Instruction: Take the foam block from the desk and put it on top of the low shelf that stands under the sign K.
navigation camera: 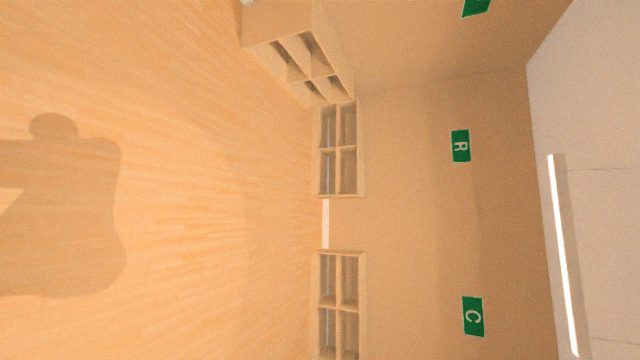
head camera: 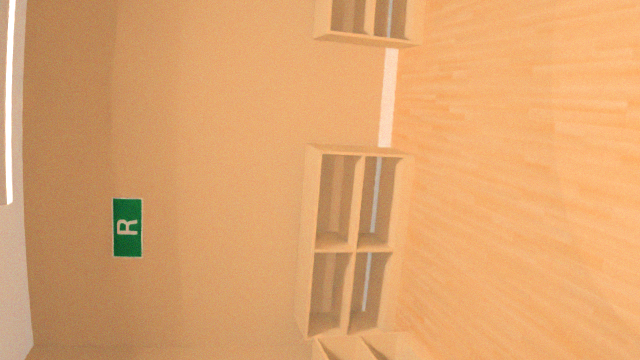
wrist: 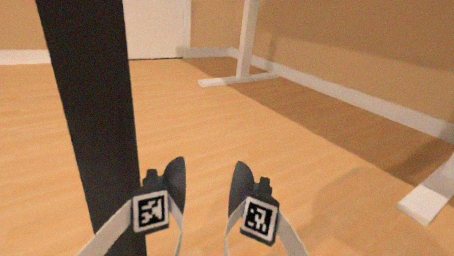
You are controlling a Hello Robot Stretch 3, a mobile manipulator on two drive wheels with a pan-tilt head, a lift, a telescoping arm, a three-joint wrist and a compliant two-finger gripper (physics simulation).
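Places are measured from the robot's base along level axes (x ahead, y left, z up), in centimetres.
Where they show: gripper, fingertip midpoint: [wrist: 209, 178].
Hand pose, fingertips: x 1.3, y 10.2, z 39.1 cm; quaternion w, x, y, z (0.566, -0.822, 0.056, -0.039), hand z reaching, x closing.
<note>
After its pixels a point has its place.
My gripper [wrist: 209, 178] {x 1.3, y 10.2, z 39.1 cm} is open and empty in the wrist view, above the floor, with the fingertips apart. The foam block does not show in any view. White legs of the desk [wrist: 245, 45] {x 38.7, y 160.1, z 25.4 cm} stand at the back and right of the wrist view; its top is out of view. No sign with a readable K shows. A green sign [navigation camera: 475, 6] {x -114.8, y -250.4, z 174.4 cm} is cut off at the top of the navigation view, its letter unreadable. A low shelf [navigation camera: 280, 20] {x -62.7, y -195.1, z 35.9 cm} stands at the side wall on that sign's side.
Sign R [head camera: 127, 227] {x -254.3, y -222.7, z 174.9 cm} [navigation camera: 461, 146] {x -254.5, y -222.3, z 175.7 cm} hangs above a low shelf [head camera: 310, 210] {x -235.1, y -188.9, z 61.1 cm} [navigation camera: 360, 170] {x -239.4, y -184.1, z 61.0 cm}. Sign C [navigation camera: 473, 316] {x -338.0, y -52.8, z 175.4 cm} hangs above another low shelf [navigation camera: 363, 300] {x -313.9, y -49.6, z 61.0 cm} [head camera: 360, 38] {x -279.7, y -92.6, z 38.7 cm}. The robot's dark mast [wrist: 100, 125] {x -6.3, y 11.6, z 42.8 cm} rises left of the gripper; a white door [wrist: 155, 30] {x -25.7, y 211.4, z 23.3 cm} is behind.
</note>
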